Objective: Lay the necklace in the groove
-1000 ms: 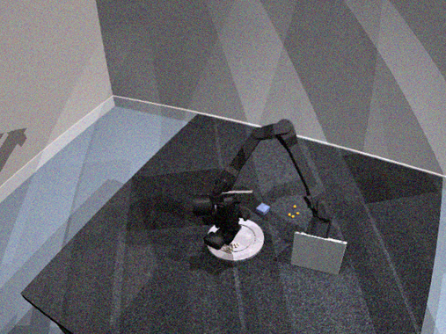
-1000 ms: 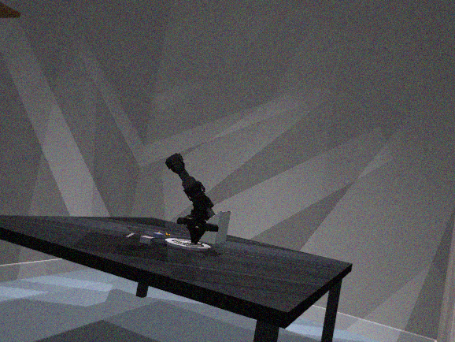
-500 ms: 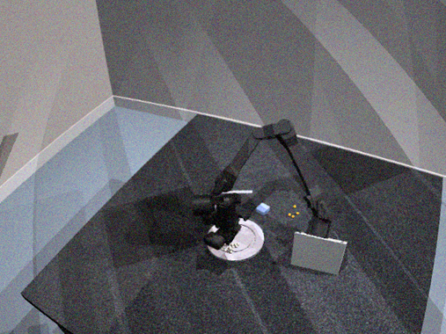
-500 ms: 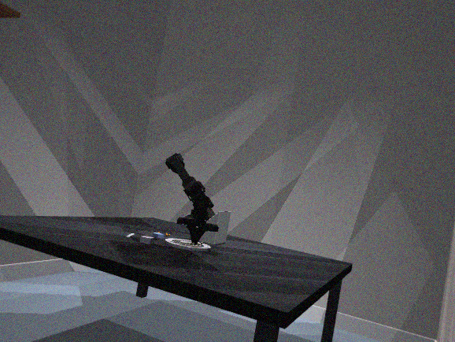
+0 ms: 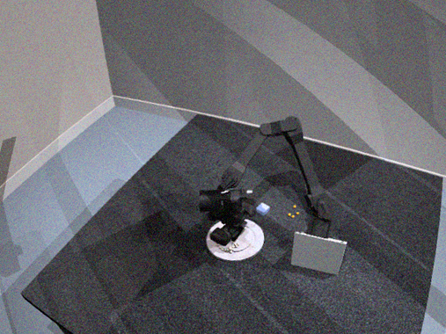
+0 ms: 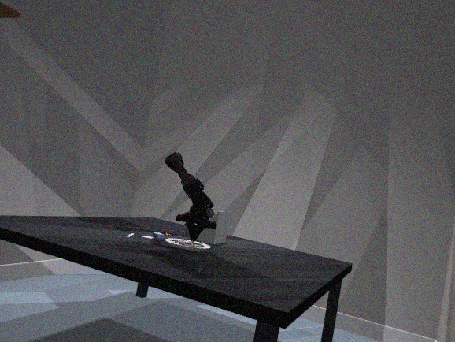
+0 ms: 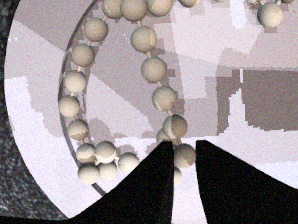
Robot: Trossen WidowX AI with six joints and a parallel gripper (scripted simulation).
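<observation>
Now: gripper tip 20 mm to the left of the round white bead board, 20 mm above it and 10 mm short of it. The rest, counted from my gripper tip: small white block (170 mm ahead, 110 mm to the right, 10 mm below); then small blue cube (190 mm to the right, 20 mm below, 10 mm behind); then thin white stick (240 mm to the right, 120 mm ahead, 20 mm below).
</observation>
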